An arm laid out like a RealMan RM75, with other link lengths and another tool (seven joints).
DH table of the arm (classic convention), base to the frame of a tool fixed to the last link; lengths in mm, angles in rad. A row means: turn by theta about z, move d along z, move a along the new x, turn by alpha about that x. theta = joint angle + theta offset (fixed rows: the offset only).
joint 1: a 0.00; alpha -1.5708; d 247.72; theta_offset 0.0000
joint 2: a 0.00; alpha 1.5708; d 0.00; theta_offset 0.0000
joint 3: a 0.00; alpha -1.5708; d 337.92; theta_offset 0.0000
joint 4: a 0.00; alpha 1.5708; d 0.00; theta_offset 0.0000
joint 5: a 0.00; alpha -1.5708; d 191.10; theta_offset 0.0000
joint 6: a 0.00; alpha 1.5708; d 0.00; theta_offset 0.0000
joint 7: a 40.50; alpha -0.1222; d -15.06; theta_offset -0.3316
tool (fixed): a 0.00; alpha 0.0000; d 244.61; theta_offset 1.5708
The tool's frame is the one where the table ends.
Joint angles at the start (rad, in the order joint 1, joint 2, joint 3, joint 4, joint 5, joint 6, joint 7):
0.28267, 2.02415, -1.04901, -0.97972, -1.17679, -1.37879, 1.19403
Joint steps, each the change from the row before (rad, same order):
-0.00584, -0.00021, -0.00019, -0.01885, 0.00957, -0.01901, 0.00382
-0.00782, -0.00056, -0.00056, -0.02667, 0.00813, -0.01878, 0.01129
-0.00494, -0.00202, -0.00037, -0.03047, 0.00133, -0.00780, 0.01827
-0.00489, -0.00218, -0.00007, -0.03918, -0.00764, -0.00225, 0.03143
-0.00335, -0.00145, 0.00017, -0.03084, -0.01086, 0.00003, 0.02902
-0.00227, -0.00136, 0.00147, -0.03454, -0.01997, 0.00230, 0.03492
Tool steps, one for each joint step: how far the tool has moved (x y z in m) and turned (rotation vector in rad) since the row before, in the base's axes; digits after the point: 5 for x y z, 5 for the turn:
-0.00538, -0.00396, 0.00323, 0.00194, 0.00567, 0.02498
-0.00594, -0.00482, 0.00387, -0.00020, 0.00496, 0.02570
-0.00511, -0.00272, 0.00408, -0.00052, -0.00133, 0.01787
-0.00499, -0.00260, 0.00377, -0.00620, -0.00614, 0.01217
-0.00326, -0.00201, 0.00210, -0.00863, -0.00695, 0.00515
-0.00260, -0.00168, 0.00143, -0.01148, -0.01337, 0.00123

